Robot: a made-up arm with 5 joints.
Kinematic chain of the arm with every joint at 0, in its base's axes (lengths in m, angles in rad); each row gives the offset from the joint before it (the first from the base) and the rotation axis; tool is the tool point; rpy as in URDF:
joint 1: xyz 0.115 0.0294 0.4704 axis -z
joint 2: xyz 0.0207 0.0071 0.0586 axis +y
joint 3: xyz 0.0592 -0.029 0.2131 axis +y
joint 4: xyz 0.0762 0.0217 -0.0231 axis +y
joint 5: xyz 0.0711 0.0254 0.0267 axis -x
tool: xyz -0.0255 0.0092 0.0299 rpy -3.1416 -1.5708 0
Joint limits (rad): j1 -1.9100..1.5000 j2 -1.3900..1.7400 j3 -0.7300..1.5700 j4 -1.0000..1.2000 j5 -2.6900..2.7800
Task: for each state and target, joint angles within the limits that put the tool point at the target. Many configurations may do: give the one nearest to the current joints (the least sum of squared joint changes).
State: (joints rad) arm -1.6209 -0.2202 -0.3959 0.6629 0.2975
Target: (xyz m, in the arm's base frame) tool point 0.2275 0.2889 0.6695
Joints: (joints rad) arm -1.0136 0.2970 -0.1093 0.8043 0.2588
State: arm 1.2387 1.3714 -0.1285 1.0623 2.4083
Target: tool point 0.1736 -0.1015 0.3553
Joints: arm 1.4086 1.7357 0.0396 1.0840 2.4668
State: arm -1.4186 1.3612 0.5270 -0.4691 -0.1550
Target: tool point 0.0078 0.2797 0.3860
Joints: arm -1.8610 1.4877 0.2359 -0.4040 -0.1090
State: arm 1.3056 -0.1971 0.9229 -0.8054 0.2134
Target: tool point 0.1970 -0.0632 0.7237
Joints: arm 1.1909 -0.2109 1.0904 -0.7594 0.2612
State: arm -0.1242 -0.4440 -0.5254 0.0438 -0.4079
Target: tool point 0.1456 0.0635 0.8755
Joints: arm -0.2530 -0.3783 -0.6741 0.1581 -0.2936
